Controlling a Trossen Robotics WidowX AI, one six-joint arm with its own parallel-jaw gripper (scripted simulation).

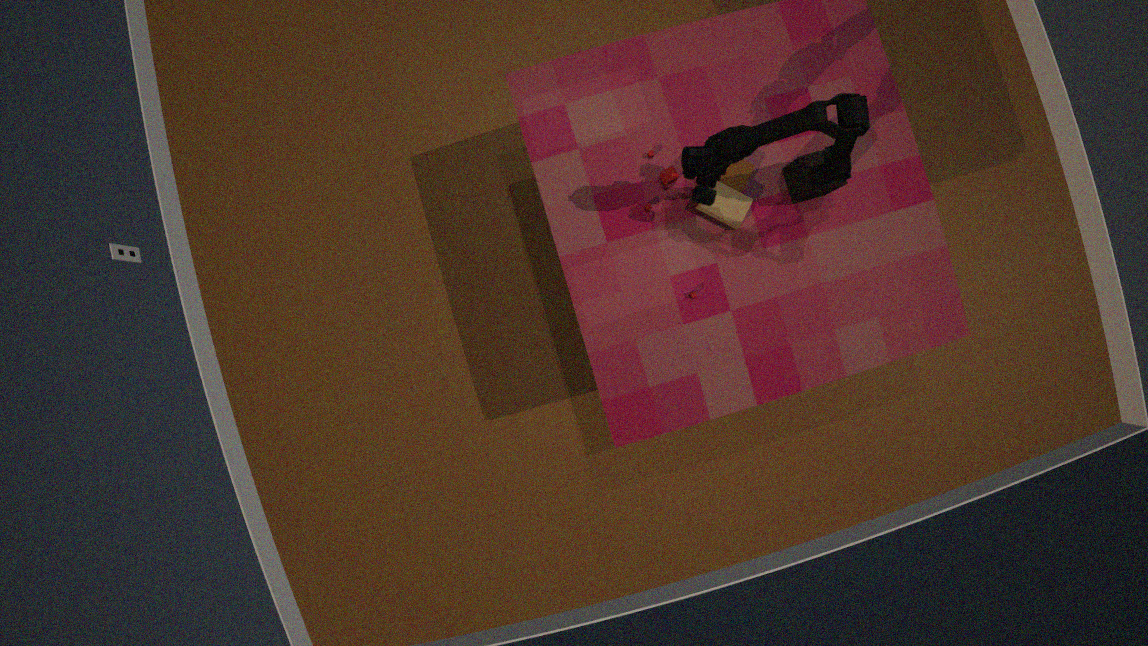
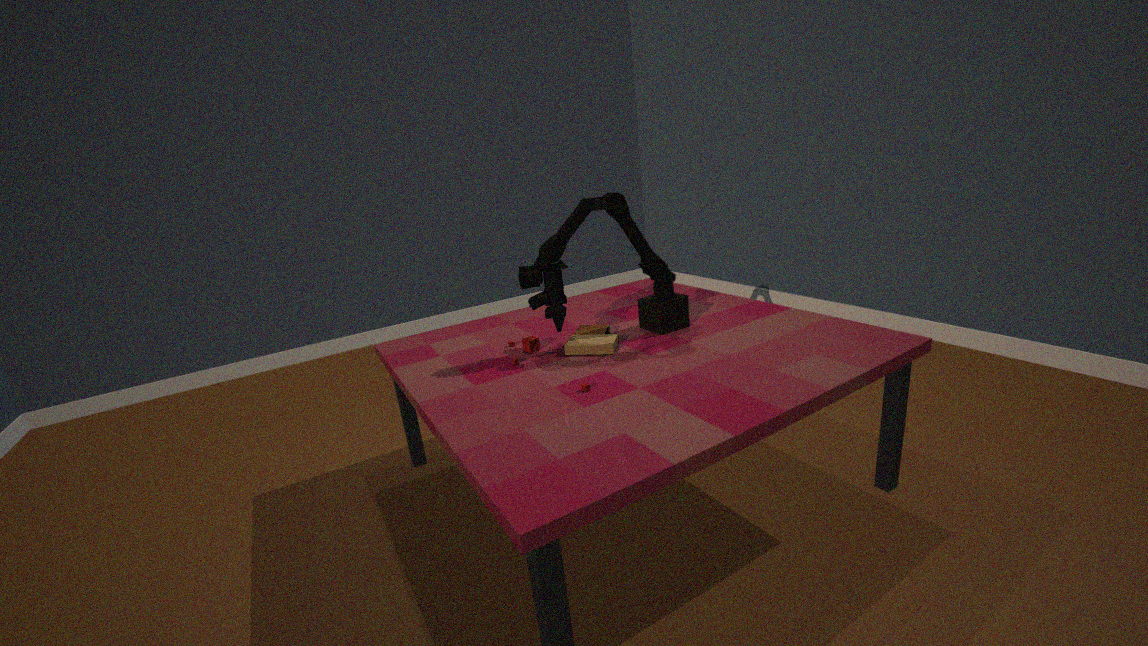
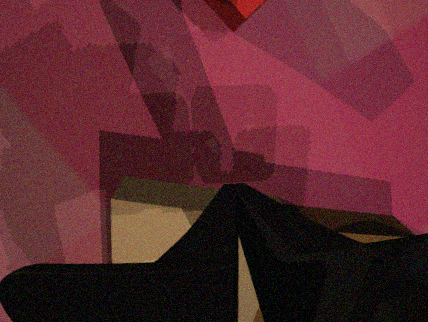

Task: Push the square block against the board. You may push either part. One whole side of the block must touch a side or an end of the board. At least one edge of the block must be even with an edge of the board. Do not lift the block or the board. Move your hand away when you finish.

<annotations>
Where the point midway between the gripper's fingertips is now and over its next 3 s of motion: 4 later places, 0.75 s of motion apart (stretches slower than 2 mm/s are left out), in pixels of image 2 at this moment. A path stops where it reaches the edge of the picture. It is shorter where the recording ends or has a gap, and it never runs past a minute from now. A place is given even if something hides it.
My gripper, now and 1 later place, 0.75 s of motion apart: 559, 331; 565, 347
</annotations>
